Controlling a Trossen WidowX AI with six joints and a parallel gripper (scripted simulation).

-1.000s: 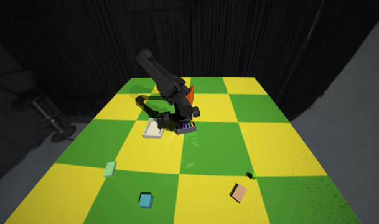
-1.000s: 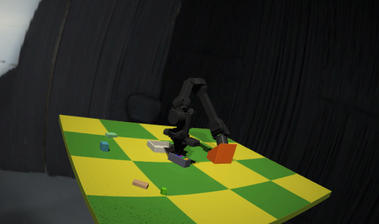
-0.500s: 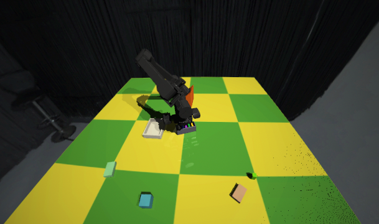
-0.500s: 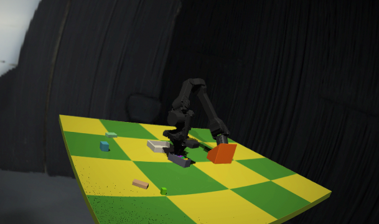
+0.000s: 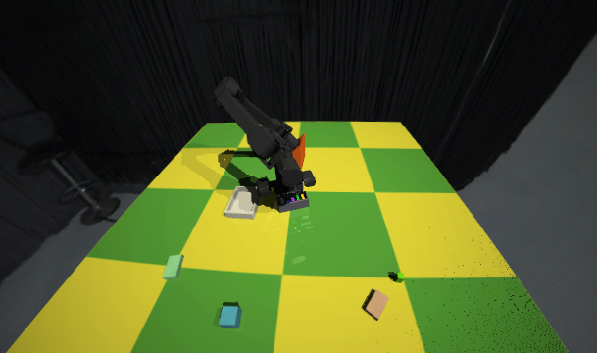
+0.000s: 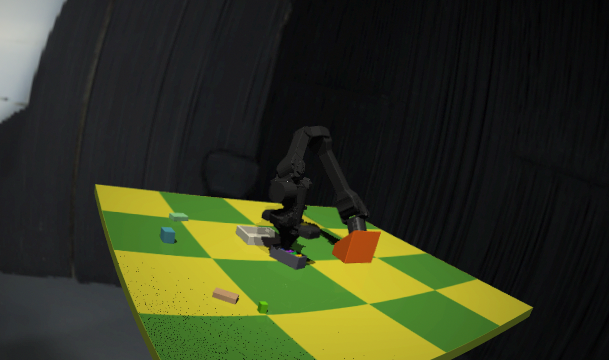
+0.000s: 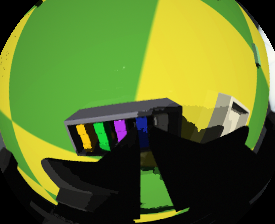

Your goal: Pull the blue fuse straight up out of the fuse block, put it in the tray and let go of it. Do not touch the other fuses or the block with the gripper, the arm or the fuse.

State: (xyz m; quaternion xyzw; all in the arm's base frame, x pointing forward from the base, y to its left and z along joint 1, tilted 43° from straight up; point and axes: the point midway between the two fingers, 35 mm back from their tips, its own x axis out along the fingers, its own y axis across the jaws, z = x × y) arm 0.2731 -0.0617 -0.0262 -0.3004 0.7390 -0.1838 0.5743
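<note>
The purple fuse is 20 mm to the left of my gripper tip and 10 mm below it. The rest, counted from my gripper tip: green fuse 10 mm behind, 40 mm to the left, 10 mm below; then blue fuse 10 mm below; then white tray 20 mm behind, 160 mm to the right, 30 mm below.
</note>
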